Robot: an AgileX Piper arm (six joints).
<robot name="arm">
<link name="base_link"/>
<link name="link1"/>
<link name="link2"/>
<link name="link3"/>
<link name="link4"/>
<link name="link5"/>
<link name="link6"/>
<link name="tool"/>
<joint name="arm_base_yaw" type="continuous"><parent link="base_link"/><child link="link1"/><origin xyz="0 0 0.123" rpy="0 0 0"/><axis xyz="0 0 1"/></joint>
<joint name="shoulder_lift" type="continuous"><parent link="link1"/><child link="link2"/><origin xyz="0 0 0" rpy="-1.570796 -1.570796 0"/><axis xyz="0 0 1"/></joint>
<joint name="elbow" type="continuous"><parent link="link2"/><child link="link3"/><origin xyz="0.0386 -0.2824 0" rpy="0 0 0"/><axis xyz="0 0 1"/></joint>
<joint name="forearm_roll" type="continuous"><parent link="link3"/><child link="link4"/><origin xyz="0.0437 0.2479 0" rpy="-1.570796 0 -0.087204"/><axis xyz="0 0 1"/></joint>
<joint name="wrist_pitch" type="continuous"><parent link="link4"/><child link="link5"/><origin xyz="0 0 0" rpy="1.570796 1.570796 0"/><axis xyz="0 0 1"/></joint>
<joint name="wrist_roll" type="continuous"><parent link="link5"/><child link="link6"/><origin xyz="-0.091 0 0" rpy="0 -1.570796 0"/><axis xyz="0 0 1"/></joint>
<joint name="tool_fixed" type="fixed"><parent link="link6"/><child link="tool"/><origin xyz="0 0 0" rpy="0 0 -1.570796"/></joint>
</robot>
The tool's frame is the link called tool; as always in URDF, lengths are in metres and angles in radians. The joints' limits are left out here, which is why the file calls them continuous.
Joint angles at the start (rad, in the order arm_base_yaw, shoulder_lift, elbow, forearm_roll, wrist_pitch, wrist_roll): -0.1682 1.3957 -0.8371 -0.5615 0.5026 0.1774
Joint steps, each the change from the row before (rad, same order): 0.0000 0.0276 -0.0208 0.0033 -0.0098 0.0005; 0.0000 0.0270 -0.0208 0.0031 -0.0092 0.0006; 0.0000 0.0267 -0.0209 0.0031 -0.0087 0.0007; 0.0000 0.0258 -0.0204 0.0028 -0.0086 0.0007; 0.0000 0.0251 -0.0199 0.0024 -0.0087 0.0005; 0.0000 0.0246 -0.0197 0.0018 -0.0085 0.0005; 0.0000 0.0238 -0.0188 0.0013 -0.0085 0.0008; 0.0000 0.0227 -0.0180 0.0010 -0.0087 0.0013; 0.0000 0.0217 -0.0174 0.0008 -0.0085 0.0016; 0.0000 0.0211 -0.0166 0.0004 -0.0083 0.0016; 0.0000 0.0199 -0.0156 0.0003 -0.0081 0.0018; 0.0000 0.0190 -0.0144 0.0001 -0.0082 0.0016; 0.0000 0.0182 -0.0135 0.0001 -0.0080 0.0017; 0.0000 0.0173 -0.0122 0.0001 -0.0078 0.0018
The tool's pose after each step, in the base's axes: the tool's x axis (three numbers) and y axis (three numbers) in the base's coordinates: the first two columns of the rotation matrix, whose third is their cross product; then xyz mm. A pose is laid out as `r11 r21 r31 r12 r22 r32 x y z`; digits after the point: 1 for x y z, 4 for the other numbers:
-0.8355 -0.1717 -0.5219 0.0503 0.9220 -0.3839 276.0 -70.0 242.8
-0.8337 -0.1711 -0.5250 0.0491 0.9240 -0.3792 283.2 -70.7 241.3
-0.8320 -0.1702 -0.5280 0.0482 0.9260 -0.3745 290.4 -71.4 239.7
-0.8301 -0.1696 -0.5312 0.0473 0.9278 -0.3701 297.4 -72.2 238.1
-0.8280 -0.1694 -0.5345 0.0462 0.9294 -0.3662 304.2 -72.9 236.3
-0.8259 -0.1697 -0.5376 0.0449 0.9308 -0.3627 310.9 -73.6 234.5
-0.8238 -0.1700 -0.5407 0.0436 0.9321 -0.3595 317.3 -74.2 232.6
-0.8215 -0.1702 -0.5443 0.0426 0.9334 -0.3563 323.4 -74.9 230.6
-0.8189 -0.1703 -0.5480 0.0419 0.9347 -0.3531 329.3 -75.5 228.6
-0.8166 -0.1706 -0.5514 0.0410 0.9358 -0.3502 335.0 -76.1 226.5
-0.8143 -0.1706 -0.5548 0.0403 0.9369 -0.3473 340.3 -76.6 224.4
-0.8121 -0.1711 -0.5579 0.0392 0.9379 -0.3446 345.3 -77.1 222.2
-0.8100 -0.1713 -0.5608 0.0381 0.9390 -0.3419 350.0 -77.5 219.9
-0.8083 -0.1713 -0.5633 0.0371 0.9400 -0.3391 354.3 -77.9 217.5

